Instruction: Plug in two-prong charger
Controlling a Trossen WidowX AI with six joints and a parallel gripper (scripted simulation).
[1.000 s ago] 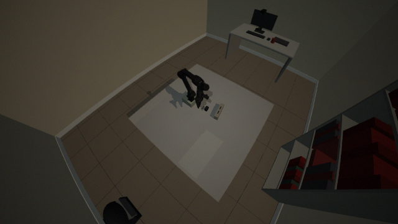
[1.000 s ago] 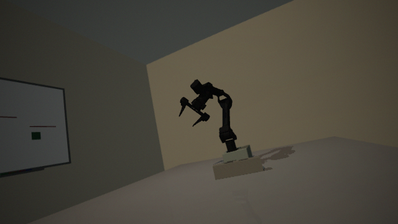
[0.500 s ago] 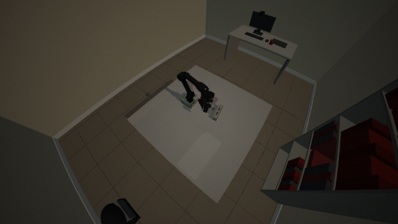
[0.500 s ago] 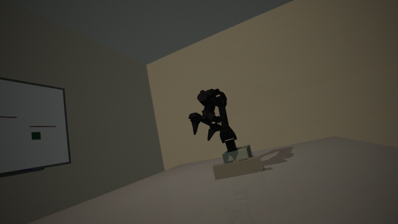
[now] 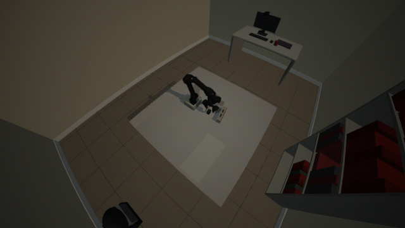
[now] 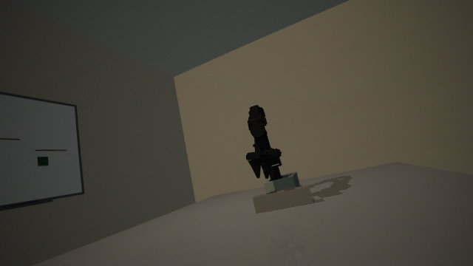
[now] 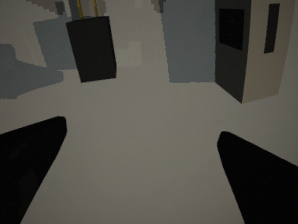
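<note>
Now: gripper tip 4 cm past the dark charger, 5 cm to the right of it and 9 cm above it.
</note>
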